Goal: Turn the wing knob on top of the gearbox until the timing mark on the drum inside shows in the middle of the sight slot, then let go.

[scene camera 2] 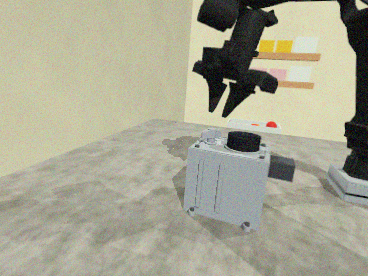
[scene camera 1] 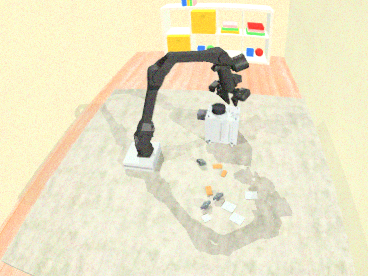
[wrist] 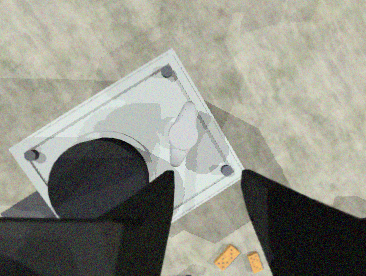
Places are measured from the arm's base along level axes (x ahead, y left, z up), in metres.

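Pixels of known places: gripper, fingertip midpoint: (scene camera 2: 216, 114) (scene camera 1: 232, 105) (wrist: 207, 178); arm's base at its link origin: (scene camera 2: 360, 175) (scene camera 1: 145, 152).
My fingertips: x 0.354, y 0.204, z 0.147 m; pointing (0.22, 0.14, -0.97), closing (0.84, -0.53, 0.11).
Ahead of a thing's pixels: the offset from my fingertips to its top centre. "pt": to the spot under its first point.
The pale grey gearbox {dy +0.025, dx -0.065, dz -0.023 m} (scene camera 1: 215, 129) (scene camera 2: 227, 190) (wrist: 145, 90) stands upright on the mat. Its wing knob {dy +0.024, dx +0.003, dz -0.027 m} (scene camera 2: 211, 135) (wrist: 183, 132) is a pale two-winged piece near one end of the lid, beside a wide black round cap {pt dy +0.009, dx -0.064, dz -0.030 m} (scene camera 1: 218, 108) (scene camera 2: 244, 141) (wrist: 97, 177). In the wrist view the wings run nearly up and down, tilted slightly right at the top. My gripper (scene camera 1: 232, 103) (scene camera 2: 218, 114) (wrist: 207, 178) is partly open and empty. Its tips hang above the lid and are clear of the knob. I cannot make out the sight slot or the timing mark.
A dark block {pt dy +0.007, dx -0.142, dz -0.070 m} (scene camera 1: 201, 114) (scene camera 2: 281, 168) sticks out from the gearbox's side. Orange pieces {dy -0.191, dx -0.038, dz -0.188 m} (scene camera 1: 217, 166) (wrist: 227, 257), dark grey pieces {dy -0.189, dx -0.110, dz -0.167 m} (scene camera 1: 201, 162) and white tiles {dy -0.393, dx +0.034, dz -0.192 m} (scene camera 1: 229, 206) lie on the mat. The arm's white base (scene camera 1: 143, 161) stands left of the gearbox in the first scene view.
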